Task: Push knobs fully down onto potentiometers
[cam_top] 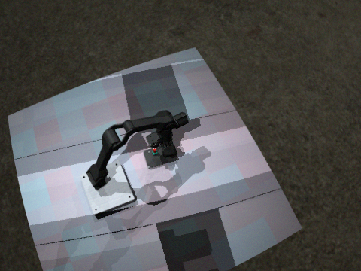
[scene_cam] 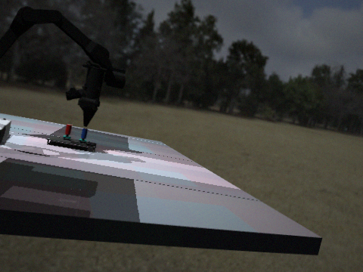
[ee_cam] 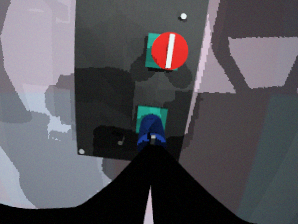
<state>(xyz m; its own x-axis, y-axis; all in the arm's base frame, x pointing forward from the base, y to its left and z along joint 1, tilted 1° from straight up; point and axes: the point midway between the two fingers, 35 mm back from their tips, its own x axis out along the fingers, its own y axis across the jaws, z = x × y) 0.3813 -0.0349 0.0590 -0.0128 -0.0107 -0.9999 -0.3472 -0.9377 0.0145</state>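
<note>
Now: gripper tip 2 cm above the blue knob. The rest, counted from my gripper tip: red knob: 5 cm behind, 2 cm to the left, 2 cm below.
</note>
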